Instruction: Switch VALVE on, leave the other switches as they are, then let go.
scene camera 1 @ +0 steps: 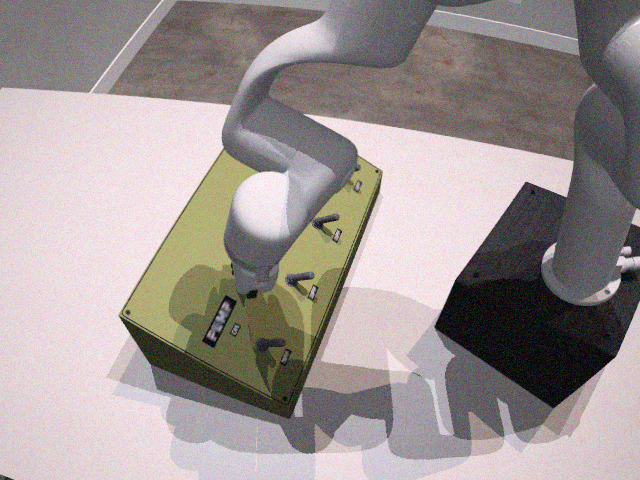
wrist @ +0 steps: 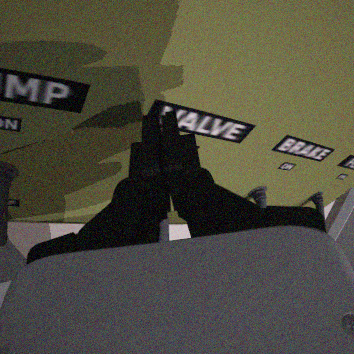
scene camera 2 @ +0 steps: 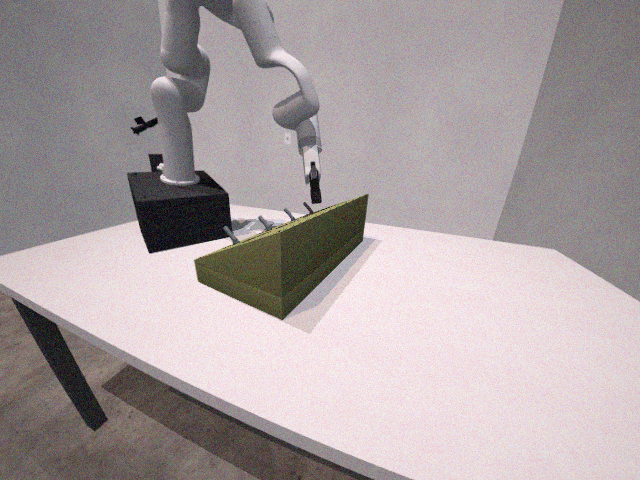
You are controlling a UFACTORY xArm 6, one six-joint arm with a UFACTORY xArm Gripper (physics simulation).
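Where they show: gripper, between the fingertips: (wrist: 164,135) (scene camera 2: 316,203); arm's base, origin of its link: (scene camera 1: 580,272) (scene camera 2: 180,179).
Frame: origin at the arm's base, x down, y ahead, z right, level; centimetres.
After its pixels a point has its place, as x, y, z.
Note:
The VALVE lever (scene camera 1: 299,279) @[8.4, 42.3, 2.6] (scene camera 2: 289,213) @[8.1, 42.2, 3.5] tilts toward the OFF plate (scene camera 1: 313,292) @[12.0, 40.1, 2.5] at the low edge of the olive panel. The VALVE nameplate (wrist: 215,125) @[7.2, 49.6, 6.5] shows in the wrist view, partly behind the fingers; the arm hides it in scene camera 1. My gripper (scene camera 1: 251,293) (scene camera 2: 315,200) @[4.4, 50.7, 1.5] (wrist: 164,135) @[4.4, 50.7, 1.5] is shut and empty. It hangs above the panel, apart from it, on the nameplate side of the VALVE lever. The PUMP lever (scene camera 1: 270,343) @[7.9, 45.8, -8.7] (scene camera 2: 308,207) @[8.3, 45.9, -7.9] and BRAKE lever (scene camera 1: 325,221) @[8.4, 38.7, 14.0] (scene camera 2: 264,223) @[8.5, 38.6, 15.1] (wrist: 257,192) @[9.8, 40.3, 14.6] tilt the same way as the VALVE lever.
The sloped olive switch box (scene camera 1: 196,222) @[2.9, 58.6, 8.6] (scene camera 2: 320,242) @[8.3, 56.3, 25.0] stands on the white table (scene camera 1: 62,206) @[19.6, 94.6, 24.3] (scene camera 2: 439,335) @[19.6, 81.2, 36.2]. The FEED lever (scene camera 2: 231,235) @[8.4, 35.3, 26.4] (wrist: 317,200) @[9.3, 36.2, 25.9] is at its far end from PUMP. The black base block (scene camera 1: 496,330) @[9.1, 11.8, -5.1] (scene camera 2: 180,222) @[11.4, 9.4, 13.6] stands beyond its low edge.

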